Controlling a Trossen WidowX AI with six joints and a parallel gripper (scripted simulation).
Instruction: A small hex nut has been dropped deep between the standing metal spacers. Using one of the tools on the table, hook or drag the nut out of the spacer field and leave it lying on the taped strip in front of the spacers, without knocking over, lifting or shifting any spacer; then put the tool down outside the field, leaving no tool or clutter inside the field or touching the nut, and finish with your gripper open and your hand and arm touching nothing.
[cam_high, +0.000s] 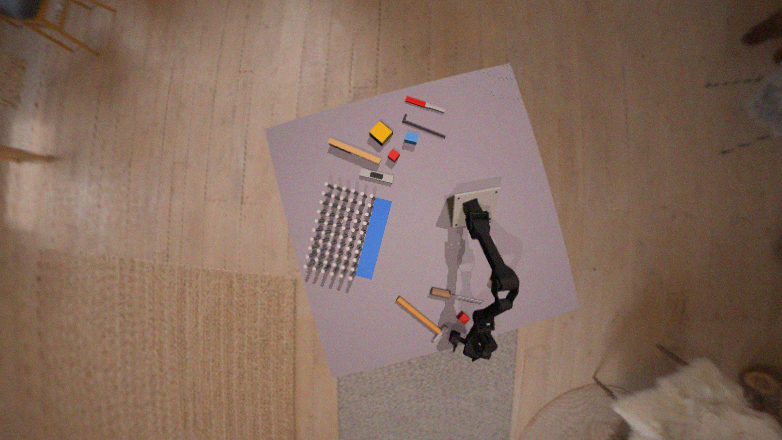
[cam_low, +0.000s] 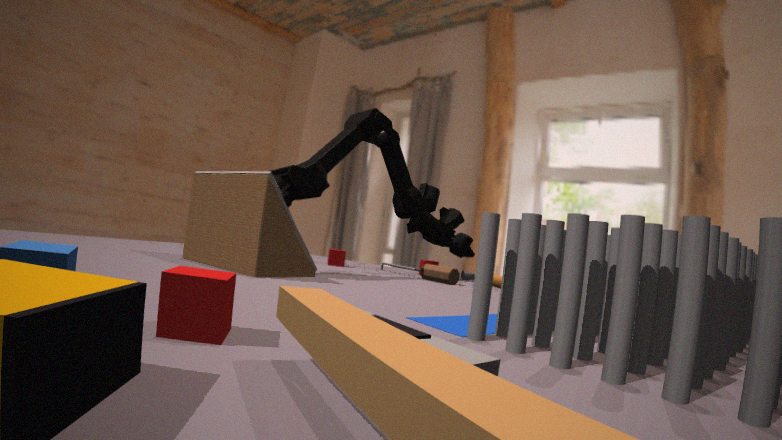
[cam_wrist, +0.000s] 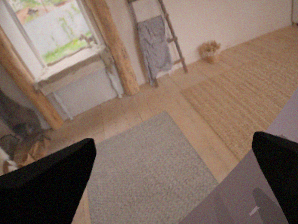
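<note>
My gripper tip is now 100 mm past the wooden-handled file, 240 mm to the left of it and 60 mm above it. From my gripper tip the other things lie so: blue taped strip (200 mm ahead, 650 mm to the right, 80 mm below); hex nut (320 mm ahead, 780 mm to the right, 70 mm below); grey bar (80 mm ahead, 930 mm to the right, 60 mm below).
</note>
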